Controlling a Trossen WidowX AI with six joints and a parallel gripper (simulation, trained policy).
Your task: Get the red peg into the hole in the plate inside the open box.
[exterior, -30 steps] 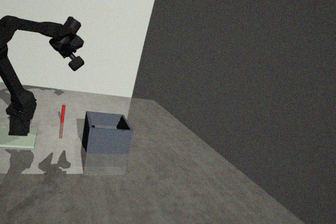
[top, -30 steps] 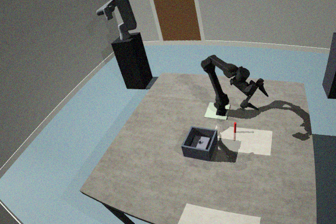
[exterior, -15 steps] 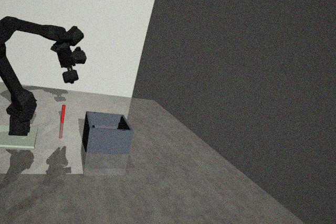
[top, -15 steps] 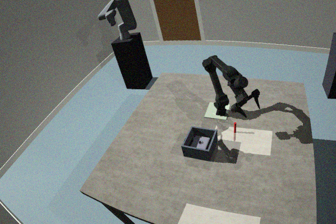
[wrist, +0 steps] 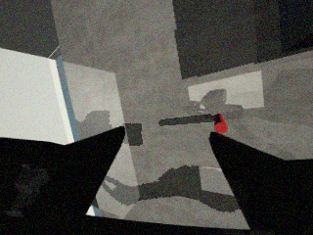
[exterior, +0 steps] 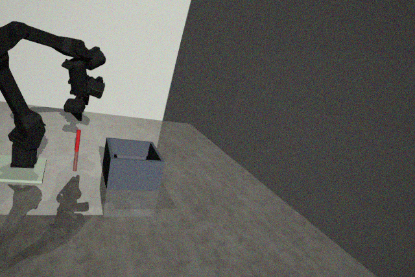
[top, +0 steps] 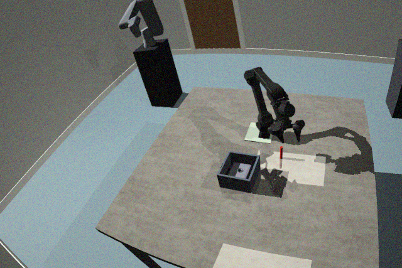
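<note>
The red peg is 1 cm behind my gripper tip, 5 cm to the right of it and 9 cm below it. From my gripper tip the other things lie so: blue-grey box 14 cm ahead, 23 cm to the right, 10 cm below; grey plate 14 cm ahead, 23 cm to the right, 9 cm below.
</note>
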